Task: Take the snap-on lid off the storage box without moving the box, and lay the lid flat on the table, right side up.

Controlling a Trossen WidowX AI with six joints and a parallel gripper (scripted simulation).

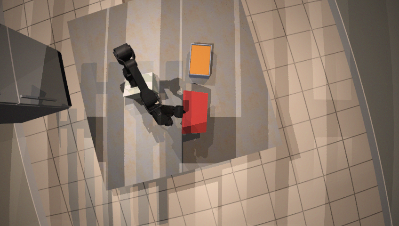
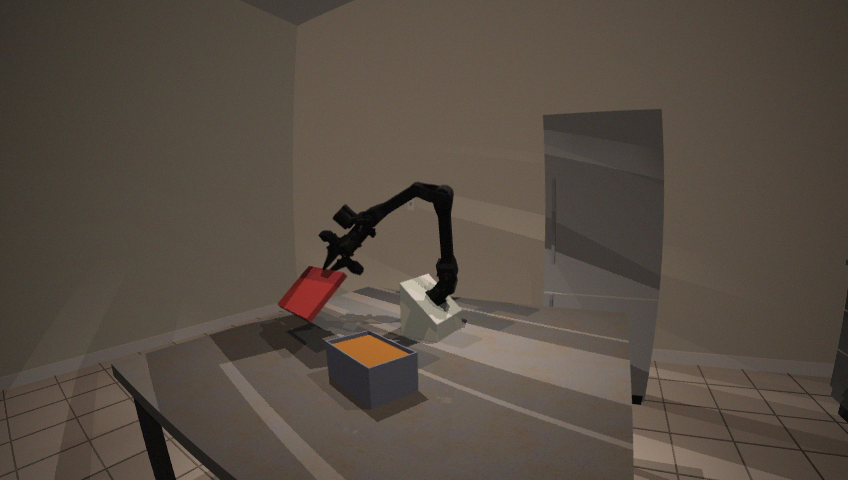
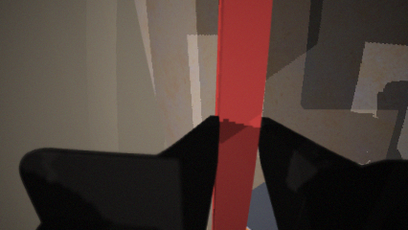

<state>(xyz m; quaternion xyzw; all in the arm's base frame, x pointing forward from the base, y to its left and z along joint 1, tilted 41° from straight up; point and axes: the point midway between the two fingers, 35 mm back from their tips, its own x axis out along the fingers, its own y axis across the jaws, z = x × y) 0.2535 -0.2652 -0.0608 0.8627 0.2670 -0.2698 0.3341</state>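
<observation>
The lid is 6 cm ahead of my gripper tip, 5 cm below it and 1 cm to the right of it. The rest, counted from my gripper tip: blue-grey storage box: 32 cm to the left, 18 cm below, 16 cm ahead.
</observation>
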